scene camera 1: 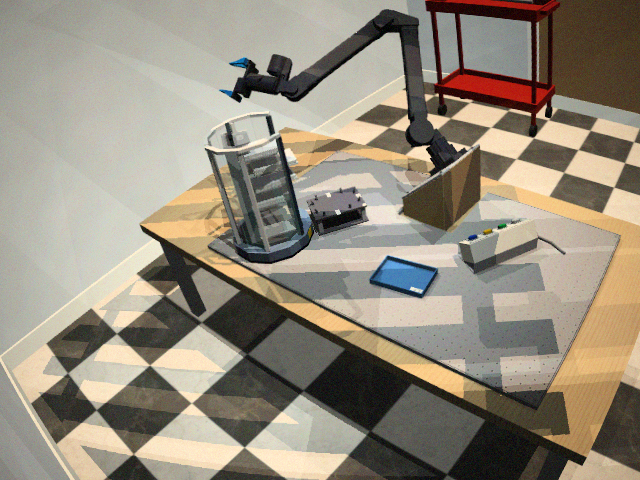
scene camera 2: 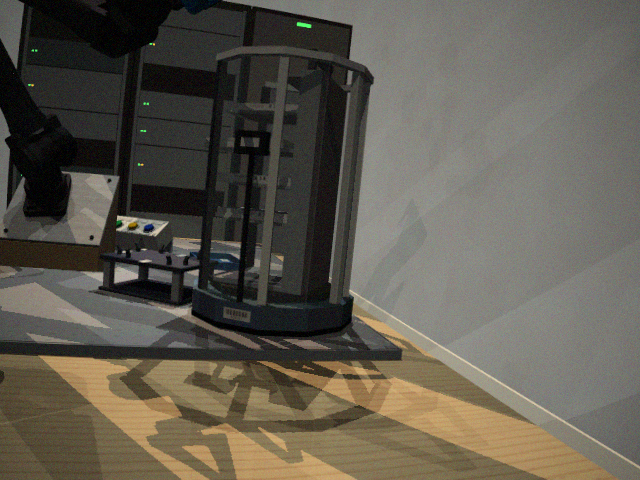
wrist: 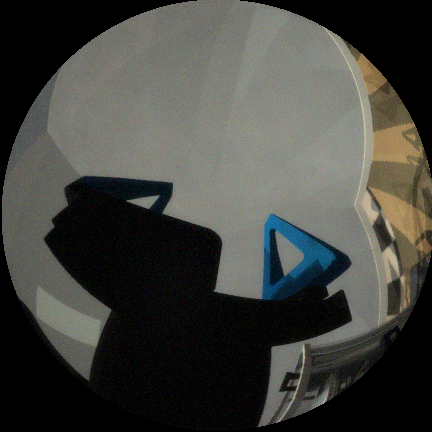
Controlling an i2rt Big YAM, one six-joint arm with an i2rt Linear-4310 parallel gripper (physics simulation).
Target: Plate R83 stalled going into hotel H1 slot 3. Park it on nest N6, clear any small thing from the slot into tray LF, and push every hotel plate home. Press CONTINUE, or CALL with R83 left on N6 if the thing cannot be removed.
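Pixels of known places: gripper, fingertip midpoint: (scene camera 1: pixel 224 77) (wrist: pixel 220 203); arm's base, origin of the base link: (scene camera 1: pixel 449 163) (scene camera 2: pixel 48 196).
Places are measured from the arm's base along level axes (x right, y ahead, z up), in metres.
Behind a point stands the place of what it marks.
My gripper (scene camera 1: pixel 225 77) @(y 0.249, x 0.663, z 0.318 m) (wrist: pixel 220 203) @(y 0.249, x 0.663, z 0.318 m) is open and empty, with blue fingers, high above and behind the round clear-walled hotel unit (scene camera 1: pixel 273 250) @(y 0.503, x 0.306, z -0.095 m) (scene camera 2: pixel 289 316) @(y 0.420, x 0.516, z -0.107 m) (wrist: pixel 302 375). In scene camera 2 it is mostly cut off at the top edge. Pale plates sit stacked inside the unit; labels, R83 and any small thing in a slot cannot be made out. A dark pinned stand (scene camera 1: pixel 338 201) @(y 0.241, x 0.268, z -0.076 m) (scene camera 2: pixel 149 256) @(y 0.231, x 0.265, z -0.076 m), apparently the nest, stands beside the unit and bears no plate. The blue tray (scene camera 1: pixel 403 279) (scene camera 2: pixel 222 259) looks empty. The button box (scene camera 1: pixel 496 245) @(y 0.207, x -0.256, z -0.077 m) (scene camera 2: pixel 149 238) @(y 0.219, x -0.165, z -0.095 m) has blue, yellow and green buttons.
A wedge-shaped arm mount (scene camera 1: pixel 444 198) @(y 0.138, x -0.054, z -0.030 m) (scene camera 2: pixel 62 255) @(y 0.054, x 0.097, z -0.110 m) stands behind the stand and tray. A black post with a square head (scene camera 2: pixel 247 222) @(y 0.357, x 0.493, z 0.012 m) rises at the hotel's side. Rack cabinets (scene camera 2: pixel 170 124) and a red cart (scene camera 1: pixel 491 93) stand beyond the table.
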